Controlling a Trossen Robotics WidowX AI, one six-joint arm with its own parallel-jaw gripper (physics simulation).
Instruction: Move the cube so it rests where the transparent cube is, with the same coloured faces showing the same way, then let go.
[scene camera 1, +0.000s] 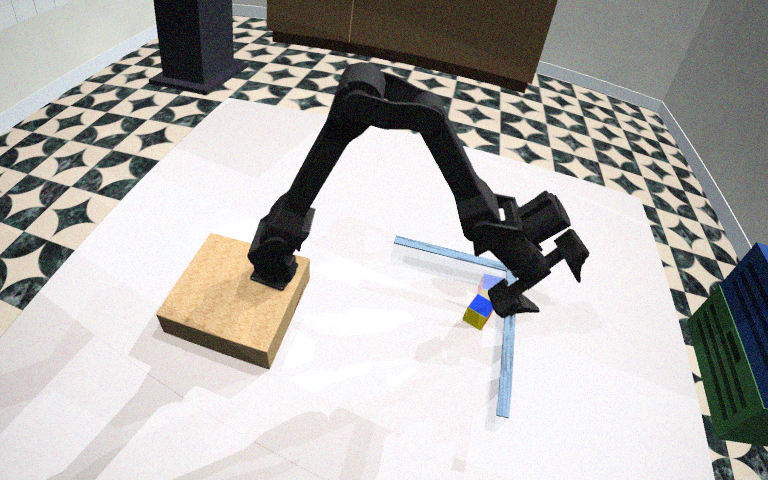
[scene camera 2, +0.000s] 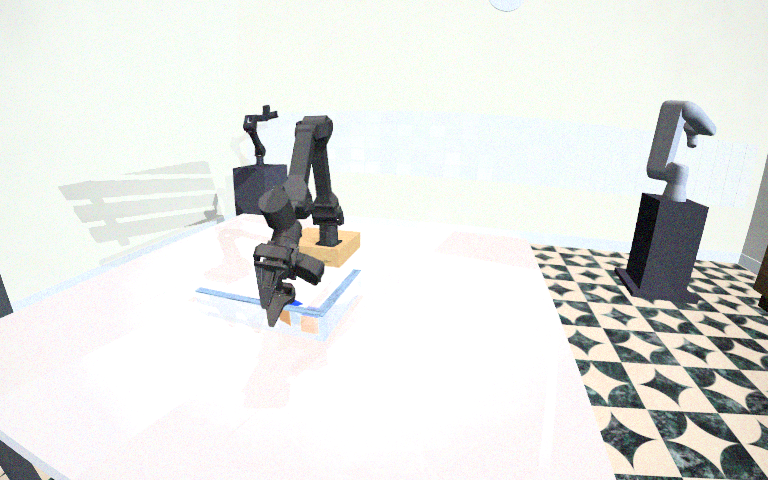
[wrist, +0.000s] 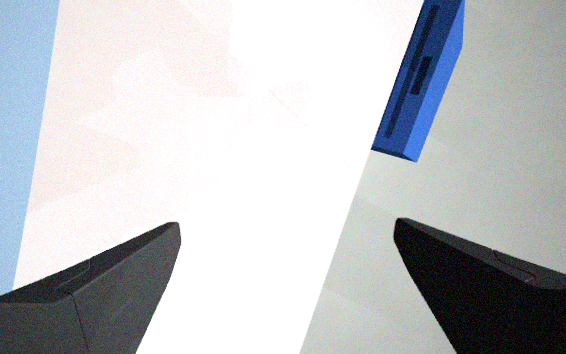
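Seen in the pictures: gripper, fingertip midpoint: (scene camera 1: 558, 295) (scene camera 2: 267, 318) (wrist: 289, 229); arm's base at its link origin: (scene camera 1: 274, 272) (scene camera 2: 329, 243).
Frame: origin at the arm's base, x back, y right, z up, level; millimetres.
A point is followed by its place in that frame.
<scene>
The cube (scene camera 1: 477, 316) (scene camera 2: 285, 318) stands inside the corner of the low clear walls. Its top is blue; a yellow side shows in scene camera 1, an orange side in scene camera 2. The transparent cube (scene camera 1: 489, 280) (scene camera 2: 309, 324) is beside it, nearer the corner, with a pale blue top and a pale orange side in scene camera 2. My gripper (scene camera 1: 557, 294) {y -128, x -487, z 25 mm} (scene camera 2: 281, 310) {y -128, x -487, z 25 mm} (wrist: 289, 229) {y -128, x -487, z 25 mm} is open and empty, above the wall and its outer side. One finger is close to the cube in scene camera 1 and partly hides the transparent cube. Neither cube shows in the wrist view.
Two clear walls with light blue top edges (scene camera 1: 505, 367) {y 39, x -412, z 3 mm} (scene camera 2: 226, 294) {y 42, x -413, z 3 mm} (wrist: 25, 125) {y -145, x -407, z 3 mm} meet in a corner near the cubes. The arm's wooden base block (scene camera 1: 226, 305) {y 97, x 41, z -2 mm} (scene camera 2: 348, 249) {y -48, x 37, z -26 mm} stands on the white table. A blue crate (scene camera 1: 750, 305) (wrist: 417, 85) is beyond the table edge.
</scene>
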